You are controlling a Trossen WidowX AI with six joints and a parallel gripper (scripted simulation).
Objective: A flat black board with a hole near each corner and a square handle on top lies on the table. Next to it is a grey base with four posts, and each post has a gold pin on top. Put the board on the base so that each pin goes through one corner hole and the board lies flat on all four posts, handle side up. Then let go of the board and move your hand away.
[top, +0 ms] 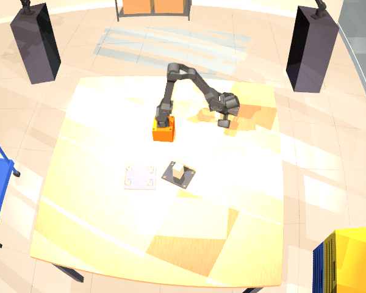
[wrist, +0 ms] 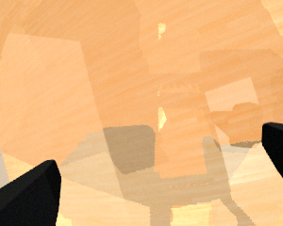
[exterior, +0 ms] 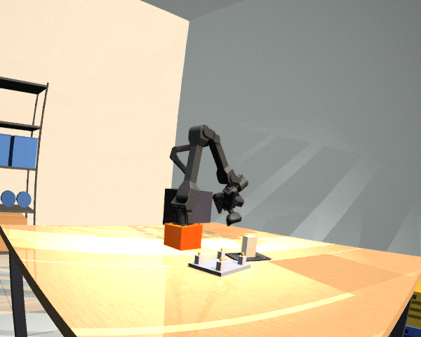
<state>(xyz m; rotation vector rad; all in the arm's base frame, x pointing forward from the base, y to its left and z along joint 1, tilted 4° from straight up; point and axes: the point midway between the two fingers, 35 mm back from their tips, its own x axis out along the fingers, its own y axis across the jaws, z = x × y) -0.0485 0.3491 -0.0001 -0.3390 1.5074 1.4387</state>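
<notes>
Right now the black board is 32 cm ahead of my gripper tip, 30 cm to the right of it and 6 cm below it. The rest, counted from my gripper tip: grey base (49 cm to the right, 34 cm ahead, 7 cm below).
</notes>
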